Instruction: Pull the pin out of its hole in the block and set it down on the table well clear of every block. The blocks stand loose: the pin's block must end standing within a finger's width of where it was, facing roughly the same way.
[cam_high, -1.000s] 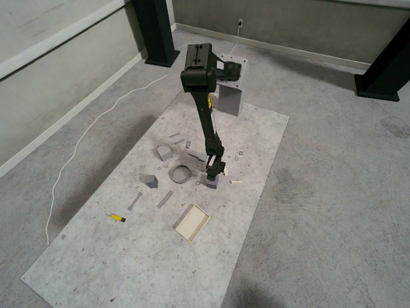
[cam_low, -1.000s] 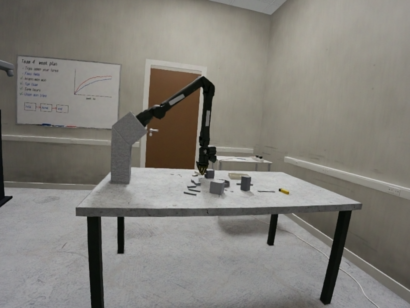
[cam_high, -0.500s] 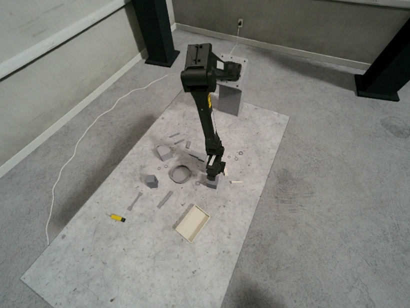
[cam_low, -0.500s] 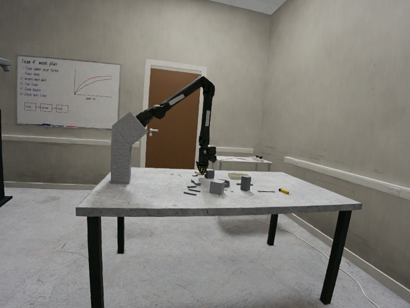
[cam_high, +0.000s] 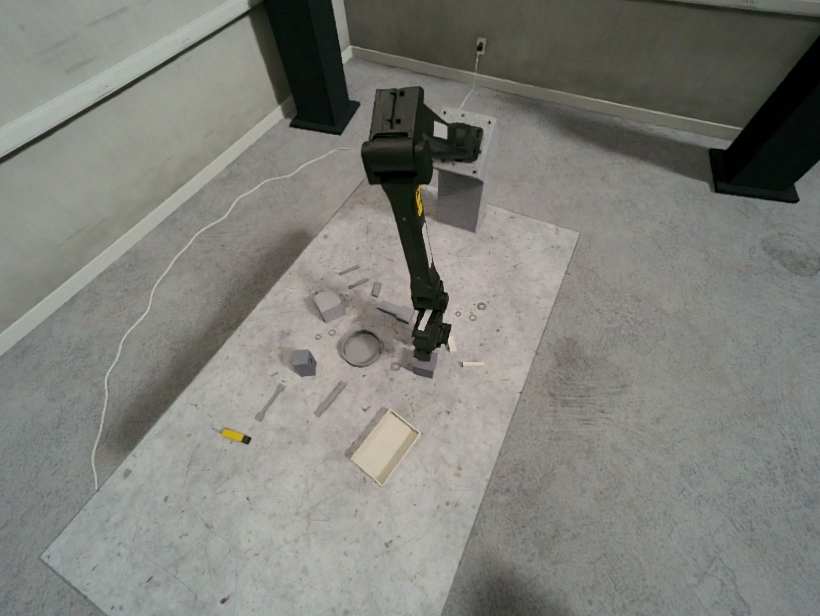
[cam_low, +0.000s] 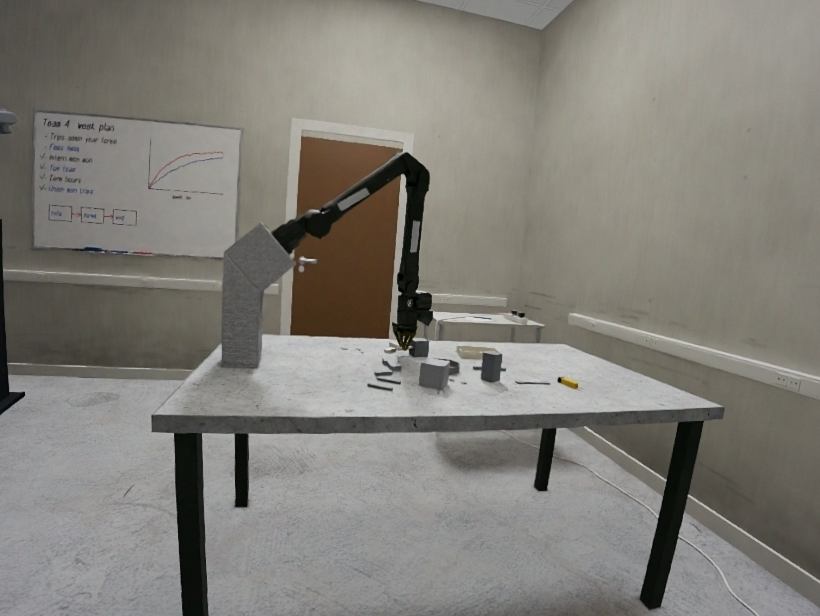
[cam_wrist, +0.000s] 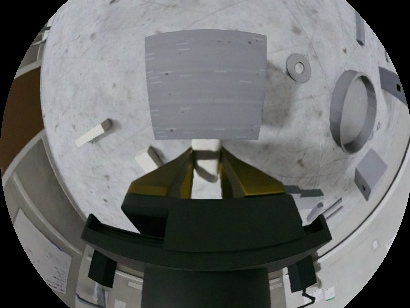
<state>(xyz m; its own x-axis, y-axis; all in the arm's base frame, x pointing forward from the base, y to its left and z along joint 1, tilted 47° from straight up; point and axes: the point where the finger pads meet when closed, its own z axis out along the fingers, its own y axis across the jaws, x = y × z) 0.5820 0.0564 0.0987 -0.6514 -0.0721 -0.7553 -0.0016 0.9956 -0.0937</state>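
My hand is 5 cm short of the grey block. The rest, counted from my hand: round grey dish: 6 cm ahead, 20 cm to the right, 2 cm below; cream tray: 31 cm ahead, 4 cm to the right, 2 cm below.
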